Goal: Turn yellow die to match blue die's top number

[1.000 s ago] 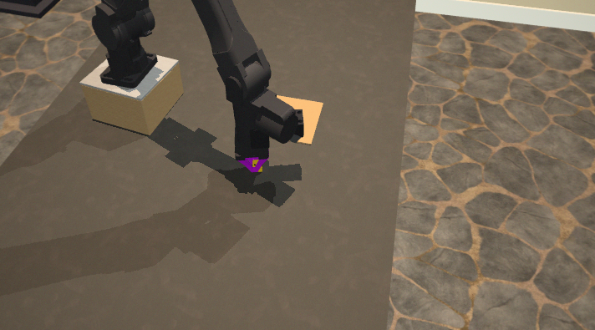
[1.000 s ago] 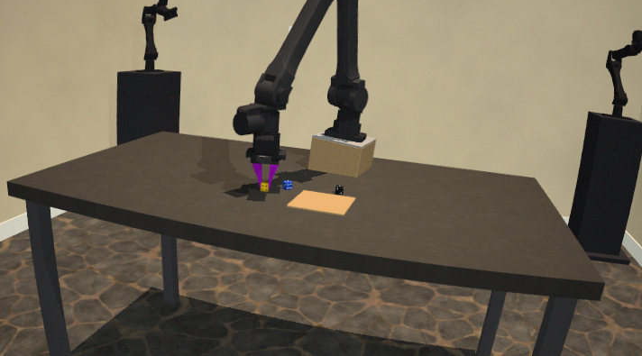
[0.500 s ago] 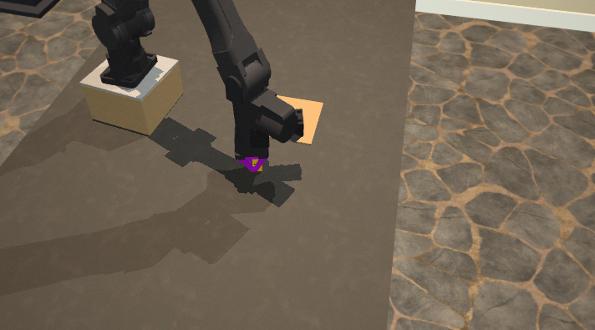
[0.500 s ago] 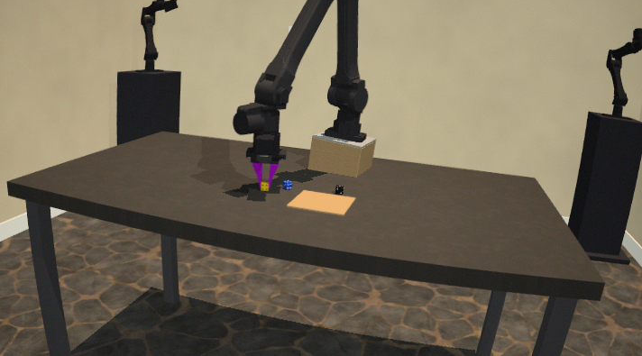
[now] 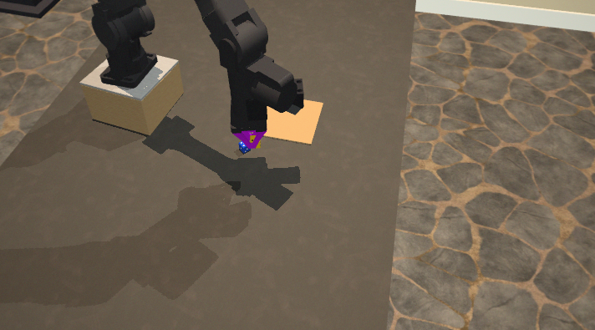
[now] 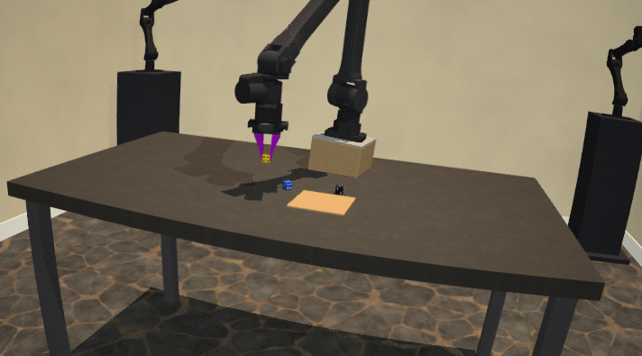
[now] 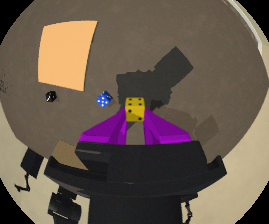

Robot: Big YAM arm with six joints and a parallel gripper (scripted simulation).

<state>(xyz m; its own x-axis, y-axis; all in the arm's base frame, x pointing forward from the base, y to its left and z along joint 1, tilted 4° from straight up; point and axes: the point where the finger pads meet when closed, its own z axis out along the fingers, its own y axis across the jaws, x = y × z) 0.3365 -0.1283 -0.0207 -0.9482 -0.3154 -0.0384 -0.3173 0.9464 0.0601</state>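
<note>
Right now my hand is 170 mm to the right of the orange mat, 90 mm above it and 30 mm short of it. The rest, counted from my hand: blue die (80 mm below, 50 mm to the left, 40 mm behind); black die (190 mm to the left, 80 mm below, 70 mm behind); yellow die (10 mm ahead).
</note>
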